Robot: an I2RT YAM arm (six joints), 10 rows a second.
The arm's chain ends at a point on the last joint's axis. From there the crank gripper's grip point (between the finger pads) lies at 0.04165 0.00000 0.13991 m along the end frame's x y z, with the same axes.
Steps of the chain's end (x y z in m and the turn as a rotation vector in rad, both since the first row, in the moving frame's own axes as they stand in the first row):
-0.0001 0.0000 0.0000 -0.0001 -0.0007 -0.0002
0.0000 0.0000 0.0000 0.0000 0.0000 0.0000
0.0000 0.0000 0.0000 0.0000 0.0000 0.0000
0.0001 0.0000 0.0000 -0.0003 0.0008 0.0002
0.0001 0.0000 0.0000 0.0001 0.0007 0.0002
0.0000 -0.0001 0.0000 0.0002 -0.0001 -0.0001
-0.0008 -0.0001 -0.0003 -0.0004 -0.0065 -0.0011
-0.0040 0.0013 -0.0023 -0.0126 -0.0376 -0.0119
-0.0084 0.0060 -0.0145 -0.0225 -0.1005 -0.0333
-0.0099 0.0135 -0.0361 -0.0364 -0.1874 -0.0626
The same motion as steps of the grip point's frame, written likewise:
-0.0002 0.0000 0.0000 -0.0001 -0.0007 -0.0002
0.0000 0.0000 0.0000 0.0000 0.0000 0.0000
0.0000 0.0000 0.0000 0.0000 0.0000 0.0000
0.0002 0.0001 0.0000 -0.0003 0.0008 0.0002
0.0002 0.0000 0.0000 0.0001 0.0007 0.0002
0.0000 -0.0001 0.0000 0.0002 -0.0001 -0.0001
-0.0017 -0.0001 0.0000 -0.0004 -0.0065 -0.0011
-0.0093 0.0026 -0.0008 -0.0126 -0.0376 -0.0119
-0.0226 0.0080 -0.0110 -0.0225 -0.1005 -0.0333
-0.0366 0.0169 -0.0308 -0.0364 -0.1874 -0.0626

